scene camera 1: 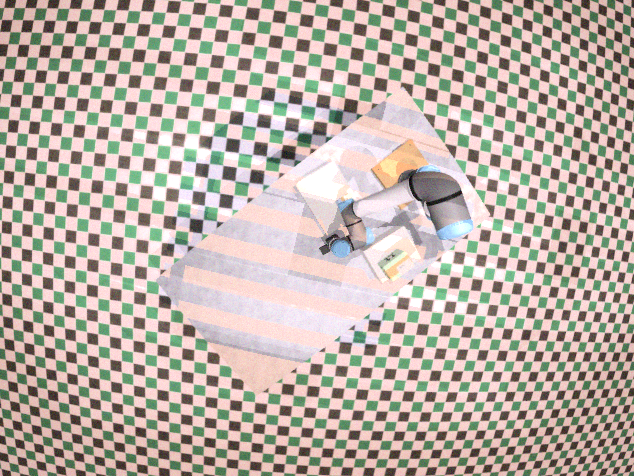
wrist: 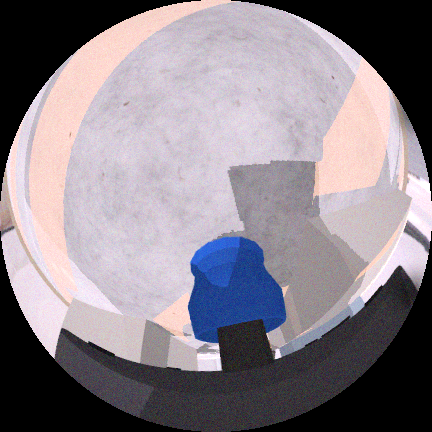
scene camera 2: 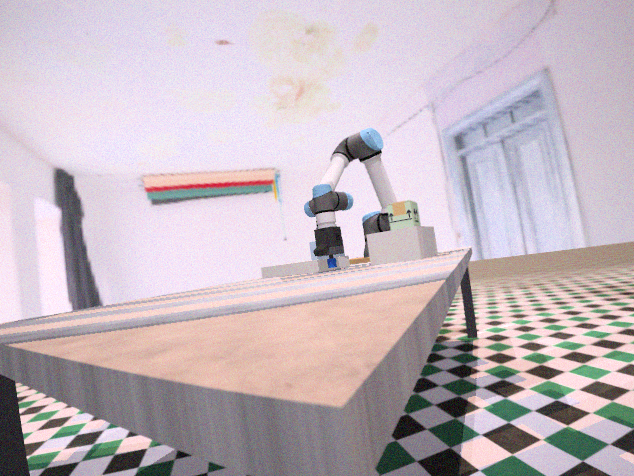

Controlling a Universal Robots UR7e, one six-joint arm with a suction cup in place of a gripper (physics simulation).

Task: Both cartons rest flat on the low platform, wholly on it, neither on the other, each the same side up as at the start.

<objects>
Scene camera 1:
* low white platform
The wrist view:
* suction cup
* low white platform
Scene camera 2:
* low white platform
</objects>
